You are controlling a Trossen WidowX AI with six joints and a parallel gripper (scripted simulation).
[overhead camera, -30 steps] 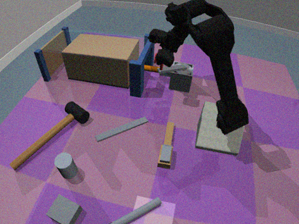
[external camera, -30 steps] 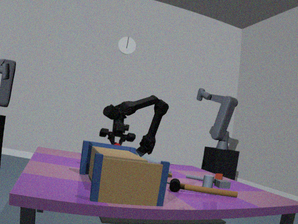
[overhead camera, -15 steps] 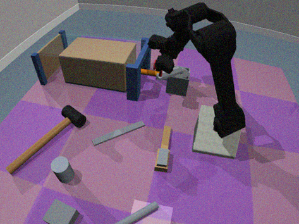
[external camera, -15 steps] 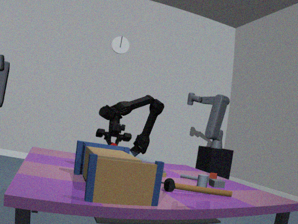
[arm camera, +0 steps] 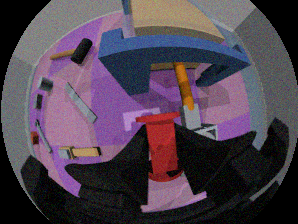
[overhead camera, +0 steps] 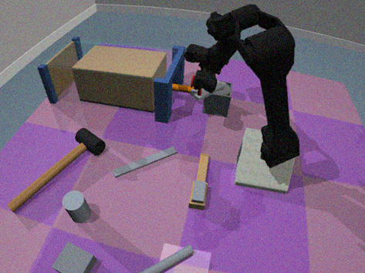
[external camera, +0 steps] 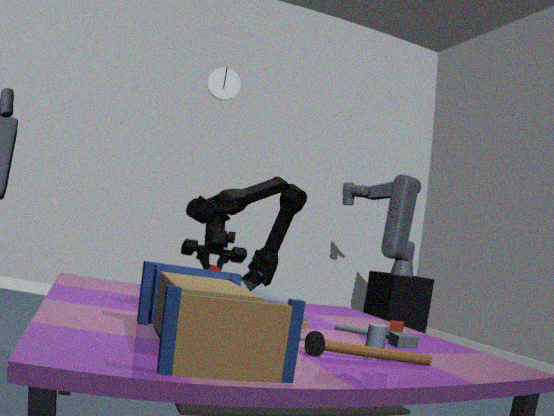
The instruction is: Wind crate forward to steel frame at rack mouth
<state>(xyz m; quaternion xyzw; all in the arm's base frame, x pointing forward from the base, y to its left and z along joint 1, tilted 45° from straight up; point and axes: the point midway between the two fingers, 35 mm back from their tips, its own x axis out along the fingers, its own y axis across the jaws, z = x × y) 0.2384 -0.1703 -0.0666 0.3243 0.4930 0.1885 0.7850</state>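
Right now the grey crank handle is 40 mm behind my gripper tip, 30 mm to the right of it and 30 mm below it. From my gripper tip the other things lie so: grey winch: 100 mm below, 90 mm to the right, 90 mm behind; blue frame: 90 mm ahead, 80 mm to the right, 30 mm below; red knob: 20 mm behind.
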